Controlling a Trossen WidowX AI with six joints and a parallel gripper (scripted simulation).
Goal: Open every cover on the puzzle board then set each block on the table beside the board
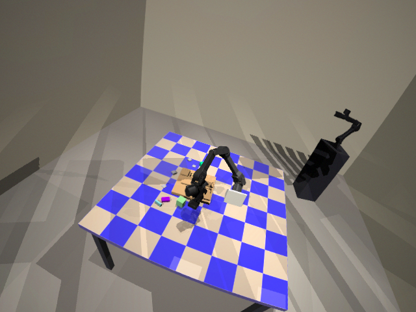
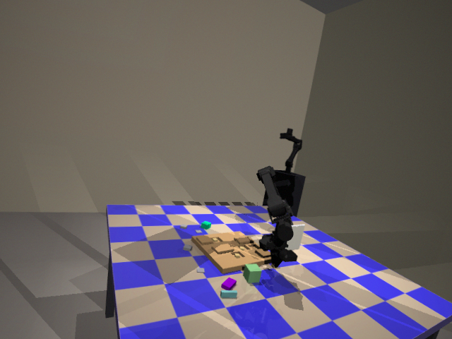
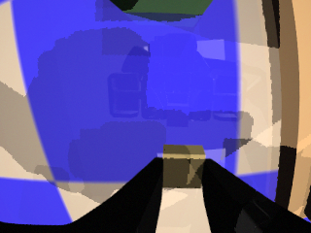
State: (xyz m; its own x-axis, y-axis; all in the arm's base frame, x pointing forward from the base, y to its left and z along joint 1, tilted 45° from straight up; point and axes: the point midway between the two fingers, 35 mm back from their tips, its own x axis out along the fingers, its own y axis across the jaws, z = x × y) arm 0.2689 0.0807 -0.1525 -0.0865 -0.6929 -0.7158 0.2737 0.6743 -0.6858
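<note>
The tan puzzle board lies 4 cm ahead of my gripper tip, 22 cm to the right of it and 2 cm below it. The rest, counted from my gripper tip: green cube 11 cm ahead, 2 cm to the right, 2 cm below; then purple block 22 cm ahead, 2 cm to the right, 4 cm below; then cyan block 26 cm ahead, 3 cm to the left, 3 cm below.
</note>
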